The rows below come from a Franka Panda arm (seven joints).
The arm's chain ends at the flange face. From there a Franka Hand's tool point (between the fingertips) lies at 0.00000 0.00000 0.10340 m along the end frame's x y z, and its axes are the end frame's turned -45 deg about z.
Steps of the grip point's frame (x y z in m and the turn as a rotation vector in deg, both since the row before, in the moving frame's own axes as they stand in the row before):
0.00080 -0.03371 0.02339 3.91 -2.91 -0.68
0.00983 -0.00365 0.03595 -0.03 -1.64 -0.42
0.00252 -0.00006 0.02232 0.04 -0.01 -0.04
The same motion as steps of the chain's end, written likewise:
-0.01457 -0.02318 0.02376 0.71 -4.82 -0.68
0.00642 -0.01167 0.03599 -1.18 -1.14 -0.42
0.00180 -0.00179 0.02232 0.02 -0.04 -0.04

